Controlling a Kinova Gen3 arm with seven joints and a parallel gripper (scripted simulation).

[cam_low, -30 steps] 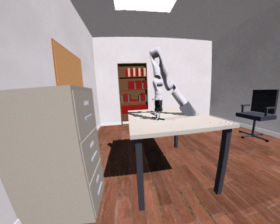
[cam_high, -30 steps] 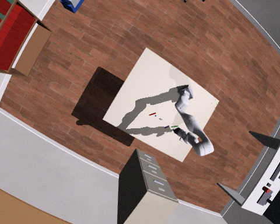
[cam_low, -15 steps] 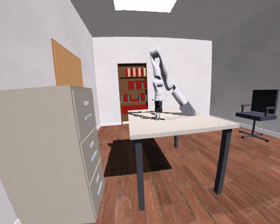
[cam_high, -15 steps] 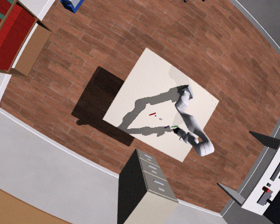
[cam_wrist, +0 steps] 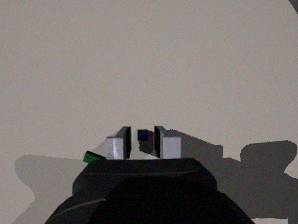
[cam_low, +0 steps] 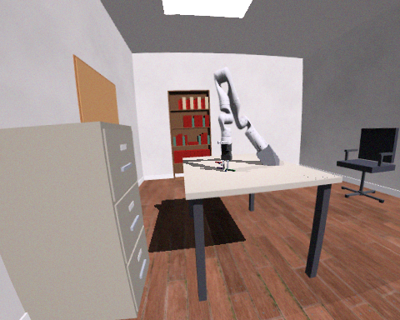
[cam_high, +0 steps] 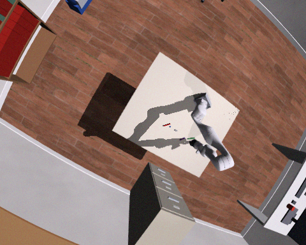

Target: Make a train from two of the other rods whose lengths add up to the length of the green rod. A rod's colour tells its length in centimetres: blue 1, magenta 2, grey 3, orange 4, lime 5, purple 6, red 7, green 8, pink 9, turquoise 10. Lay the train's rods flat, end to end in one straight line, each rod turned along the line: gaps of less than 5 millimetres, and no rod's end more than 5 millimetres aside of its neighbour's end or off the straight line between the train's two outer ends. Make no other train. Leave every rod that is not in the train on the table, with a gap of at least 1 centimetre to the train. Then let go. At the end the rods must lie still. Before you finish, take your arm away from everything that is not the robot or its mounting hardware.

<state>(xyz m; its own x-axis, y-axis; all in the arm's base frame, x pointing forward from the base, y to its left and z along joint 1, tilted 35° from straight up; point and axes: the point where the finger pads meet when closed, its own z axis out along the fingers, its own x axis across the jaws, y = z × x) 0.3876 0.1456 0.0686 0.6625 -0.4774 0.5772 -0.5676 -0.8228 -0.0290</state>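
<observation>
Right now the green rod is 40 mm behind my hand, 10 mm to the right of it and 30 mm below it. Round my hand: grey rod (60 mm behind, 210 mm to the right, 30 mm below); red rod (70 mm behind, 320 mm to the right, 30 mm below); purple rod (100 mm to the right, 30 mm below).
</observation>
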